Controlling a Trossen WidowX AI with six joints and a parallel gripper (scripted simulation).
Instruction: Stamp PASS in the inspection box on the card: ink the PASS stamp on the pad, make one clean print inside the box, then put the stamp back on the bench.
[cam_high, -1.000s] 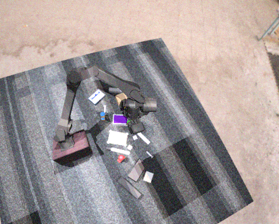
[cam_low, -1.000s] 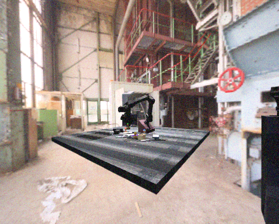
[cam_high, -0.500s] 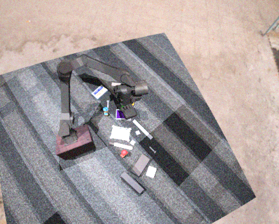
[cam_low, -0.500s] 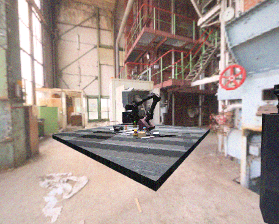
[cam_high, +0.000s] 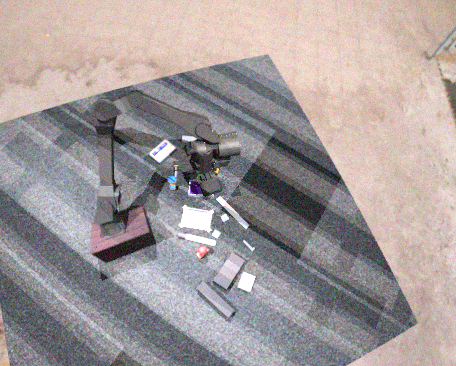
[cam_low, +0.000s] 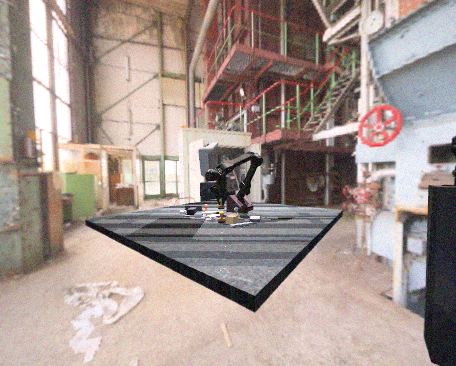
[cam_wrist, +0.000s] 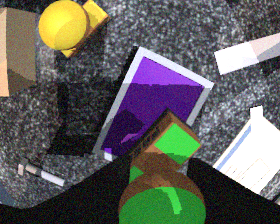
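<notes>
Right now my gripper tip is 8 cm above the ink pad. From my gripper tip the other things lie so: blue-topped stamp: 9 cm behind, 7 cm below, 5 cm to the left; card: 10 cm to the right, 9 cm below, 6 cm behind; green-knobbed stamp: right at my gripper tip.
</notes>
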